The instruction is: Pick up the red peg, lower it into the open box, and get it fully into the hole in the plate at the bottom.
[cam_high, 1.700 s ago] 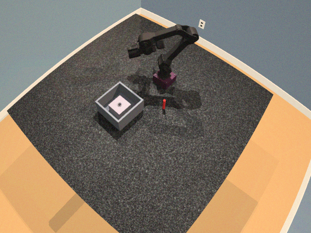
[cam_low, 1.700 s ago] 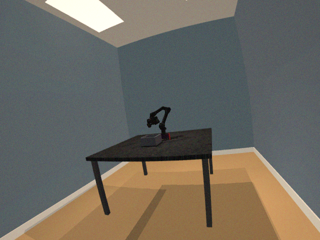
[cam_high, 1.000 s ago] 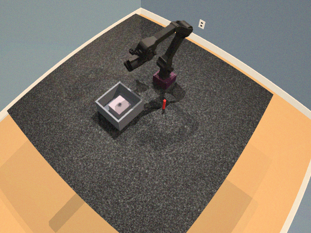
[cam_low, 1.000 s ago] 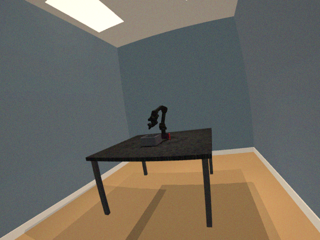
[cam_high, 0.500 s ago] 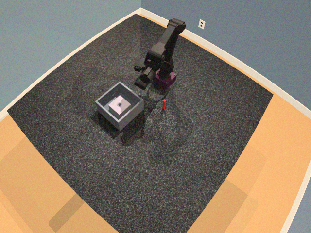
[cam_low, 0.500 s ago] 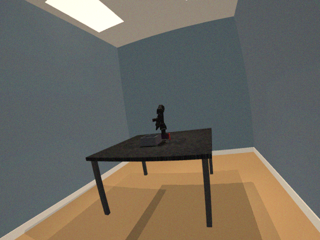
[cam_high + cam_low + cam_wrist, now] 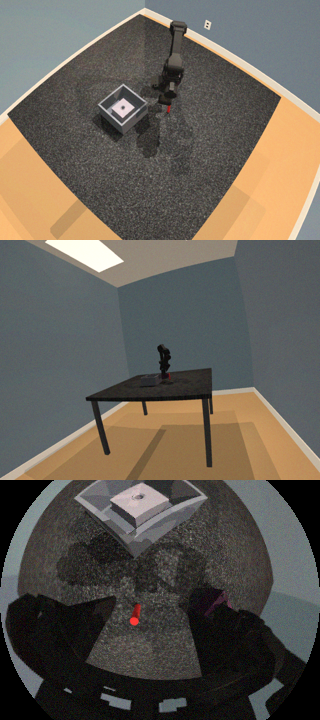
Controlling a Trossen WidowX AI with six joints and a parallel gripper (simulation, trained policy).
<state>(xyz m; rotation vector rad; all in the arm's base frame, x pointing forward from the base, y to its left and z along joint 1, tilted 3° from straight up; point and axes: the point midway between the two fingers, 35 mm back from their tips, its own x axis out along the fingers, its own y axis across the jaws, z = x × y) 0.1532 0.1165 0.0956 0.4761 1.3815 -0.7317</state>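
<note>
Right now the red peg is 80 mm below my gripper tip, 50 mm to the left of it and 10 mm behind it. From my gripper tip the other things lie so: grey box (190 mm ahead, 100 mm to the right, 90 mm below); pale plate (190 mm ahead, 100 mm to the right, 70 mm below).
</note>
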